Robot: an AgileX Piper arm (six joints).
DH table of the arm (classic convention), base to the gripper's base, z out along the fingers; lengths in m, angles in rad. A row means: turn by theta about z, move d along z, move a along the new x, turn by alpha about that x. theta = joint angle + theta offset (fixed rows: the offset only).
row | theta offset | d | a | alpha
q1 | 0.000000 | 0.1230 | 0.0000 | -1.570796
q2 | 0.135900 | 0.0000 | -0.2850 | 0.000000
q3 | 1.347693 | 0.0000 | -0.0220 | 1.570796
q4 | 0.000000 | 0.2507 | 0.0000 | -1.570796
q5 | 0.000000 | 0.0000 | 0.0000 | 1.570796
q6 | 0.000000 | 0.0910 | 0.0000 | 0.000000
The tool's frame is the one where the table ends.
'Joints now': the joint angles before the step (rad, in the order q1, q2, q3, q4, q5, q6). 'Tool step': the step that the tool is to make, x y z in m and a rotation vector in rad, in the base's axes. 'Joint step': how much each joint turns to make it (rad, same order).
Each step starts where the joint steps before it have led.
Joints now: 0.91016, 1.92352, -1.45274, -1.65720, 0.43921, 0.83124
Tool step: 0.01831, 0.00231, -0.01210, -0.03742, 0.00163, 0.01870
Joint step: -0.03577, 0.05745, -0.04721, -0.00485, -0.04358, -0.03976
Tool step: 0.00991, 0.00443, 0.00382, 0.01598, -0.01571, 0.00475
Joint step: -0.01281, 0.02922, -0.05586, -0.00112, -0.01602, -0.00749
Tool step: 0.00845, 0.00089, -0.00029, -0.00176, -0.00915, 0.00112
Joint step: -0.01415, 0.02242, -0.03318, -0.00022, -0.01194, -0.01367
